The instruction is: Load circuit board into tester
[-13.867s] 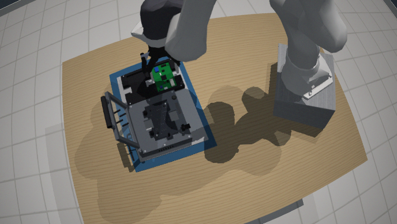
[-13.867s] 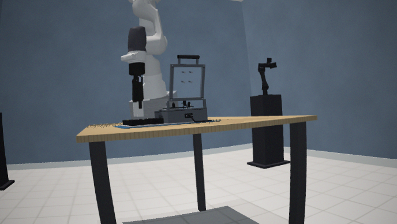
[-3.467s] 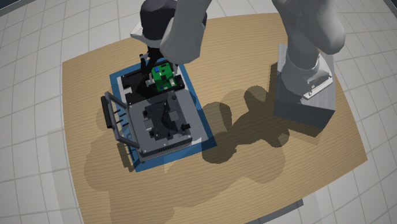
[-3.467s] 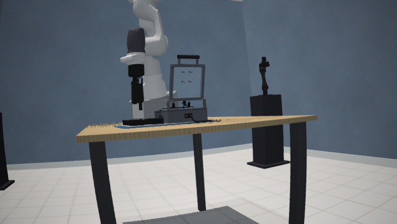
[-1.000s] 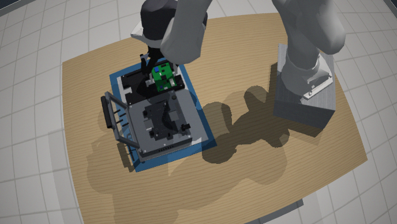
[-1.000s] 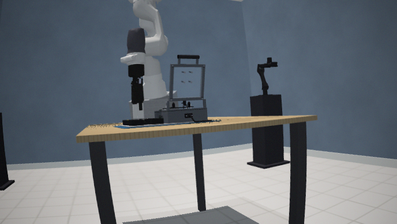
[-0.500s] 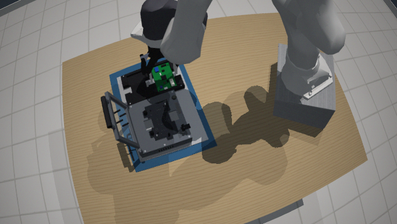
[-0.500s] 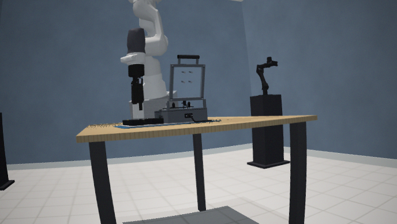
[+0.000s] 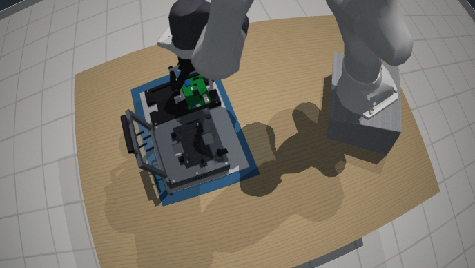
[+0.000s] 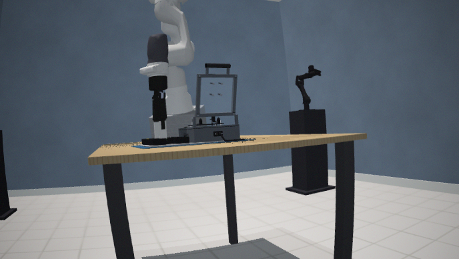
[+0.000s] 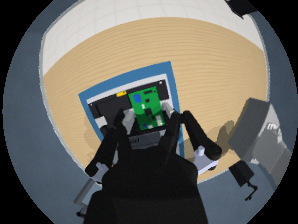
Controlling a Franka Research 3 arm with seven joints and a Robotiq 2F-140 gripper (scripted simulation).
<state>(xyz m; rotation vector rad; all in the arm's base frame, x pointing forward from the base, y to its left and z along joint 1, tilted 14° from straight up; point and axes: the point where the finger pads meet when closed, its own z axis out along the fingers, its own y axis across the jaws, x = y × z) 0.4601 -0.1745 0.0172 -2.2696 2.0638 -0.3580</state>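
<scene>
My hand is 30 mm above the green circuit board. From my hand the other things lie so: black post 20 mm behind, 220 mm to the left, 40 mm above; see-through lid 170 mm ahead, 180 mm to the left, 130 mm above.
</scene>
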